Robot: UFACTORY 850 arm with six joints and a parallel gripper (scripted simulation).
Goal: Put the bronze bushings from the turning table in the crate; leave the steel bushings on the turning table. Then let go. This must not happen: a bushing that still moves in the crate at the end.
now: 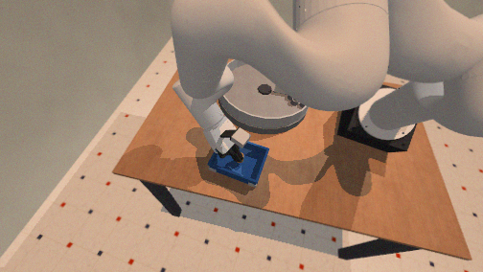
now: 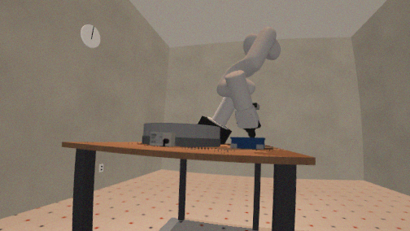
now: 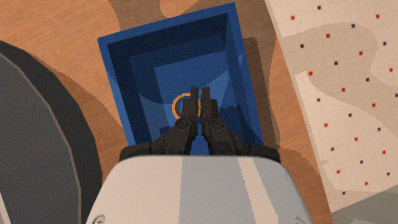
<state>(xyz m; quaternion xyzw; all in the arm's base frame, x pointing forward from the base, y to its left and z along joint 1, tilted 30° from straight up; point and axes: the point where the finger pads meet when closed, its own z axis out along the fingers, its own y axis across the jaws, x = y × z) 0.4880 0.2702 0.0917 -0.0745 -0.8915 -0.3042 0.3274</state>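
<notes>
The blue crate is 1 cm behind my hand, 1 cm to the right of it and 4 cm below it. From my hand the other things lie so: grey turning table 2 cm behind, 38 cm to the right, 2 cm below.
</notes>
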